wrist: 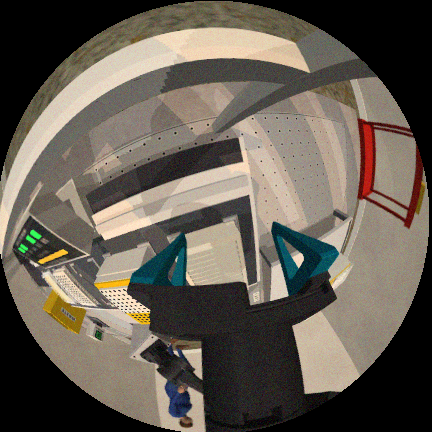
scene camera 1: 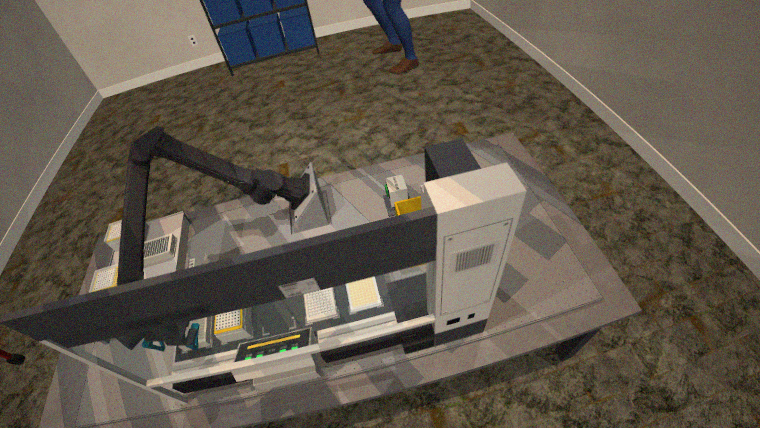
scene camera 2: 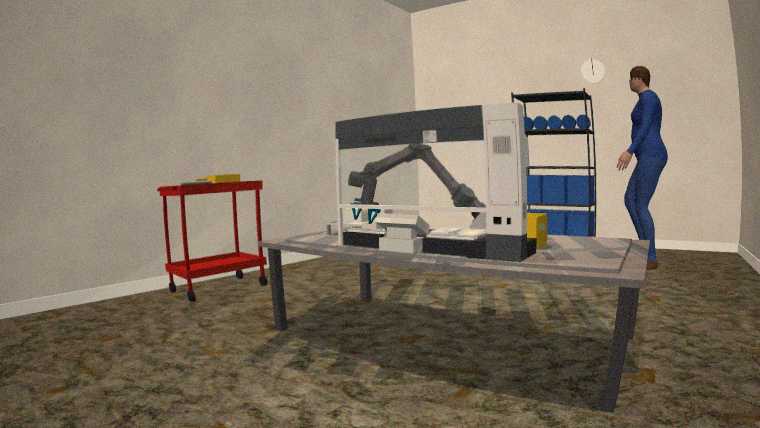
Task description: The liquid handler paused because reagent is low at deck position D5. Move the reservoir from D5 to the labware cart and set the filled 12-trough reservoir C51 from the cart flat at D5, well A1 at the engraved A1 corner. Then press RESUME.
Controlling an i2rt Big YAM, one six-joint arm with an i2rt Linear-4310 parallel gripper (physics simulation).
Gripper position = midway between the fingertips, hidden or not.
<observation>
My gripper (wrist: 229, 231) is open, with nothing in its grasp. I also see a dark gantry beam (scene camera 1: 328, 253) and an instrument tower (scene camera 1: 465, 201).
The instrument tower also shows in scene camera 2 (scene camera 2: 504, 177).
</observation>
